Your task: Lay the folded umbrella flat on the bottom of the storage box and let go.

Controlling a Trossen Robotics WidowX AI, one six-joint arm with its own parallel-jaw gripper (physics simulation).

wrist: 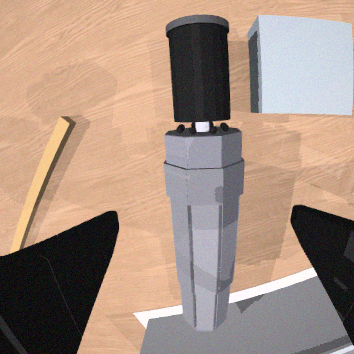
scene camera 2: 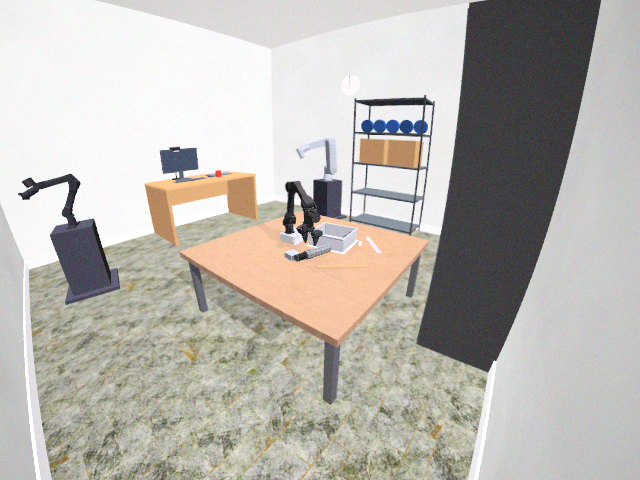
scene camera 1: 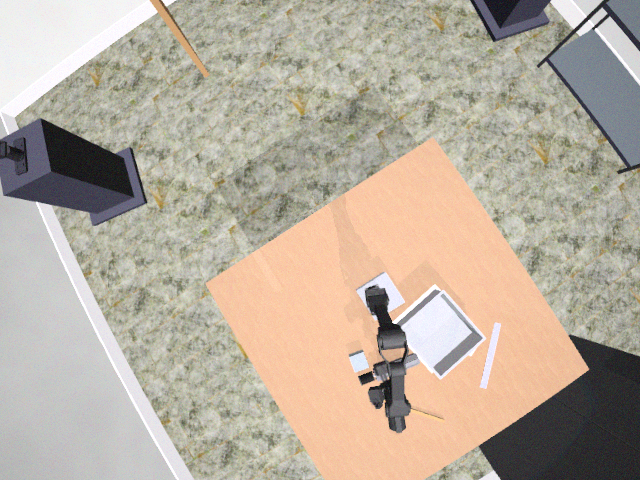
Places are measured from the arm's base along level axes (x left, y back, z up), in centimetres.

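Pixels of known places: gripper, fingertip midpoint: (wrist: 206, 217) (scene camera 2: 310, 244) (scene camera 1: 385, 378); arm's base at its link origin: (scene camera 2: 289, 232) (scene camera 1: 373, 293).
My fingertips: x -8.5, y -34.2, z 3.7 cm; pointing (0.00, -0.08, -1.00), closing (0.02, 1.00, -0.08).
For each thing: its top centre in the pictures, then the offset to it from my fingertips.
- folded umbrella at its top centre: (wrist: 204, 231) (scene camera 1: 390, 372) (scene camera 2: 313, 248) dx +3.0, dy +0.0, dz -3.5 cm
- white-and-grey storage box at its top centre: (scene camera 1: 442, 334) (scene camera 2: 333, 230) dx +28.5, dy +8.7, dz +0.4 cm
- pale blue block at its top centre: (wrist: 310, 64) (scene camera 1: 359, 362) (scene camera 2: 292, 252) dx -8.2, dy +7.7, dz -5.8 cm
- long white bar at its top centre: (scene camera 1: 490, 355) (scene camera 2: 372, 244) dx +48.3, dy -12.0, dz -9.1 cm
The folded umbrella (scene camera 1: 410, 360) (scene camera 2: 317, 252) (wrist: 205, 240), with a grey body and black handle, lies on the table outside the storage box. The white-and-grey storage box (scene camera 1: 458, 357) (scene camera 2: 343, 243) (wrist: 290, 315) stands upright beside it, and its visible floor is bare. In the wrist view the umbrella's narrow end overlaps the box's near edge; whether they touch I cannot tell. My gripper (scene camera 1: 378, 384) (scene camera 2: 310, 241) (wrist: 206, 217) is open and empty above the umbrella, with one finger on each side of its grey body in the wrist view. The arm partly hides the umbrella in scene camera 1.
A pale blue block (scene camera 1: 358, 361) (scene camera 2: 291, 254) (wrist: 306, 65) sits beside the black handle. A thin, curved wooden strip (scene camera 1: 428, 414) (scene camera 2: 341, 266) (wrist: 42, 185) lies on the umbrella's other side. A long white bar (scene camera 1: 490, 356) (scene camera 2: 373, 244) lies beyond the box.
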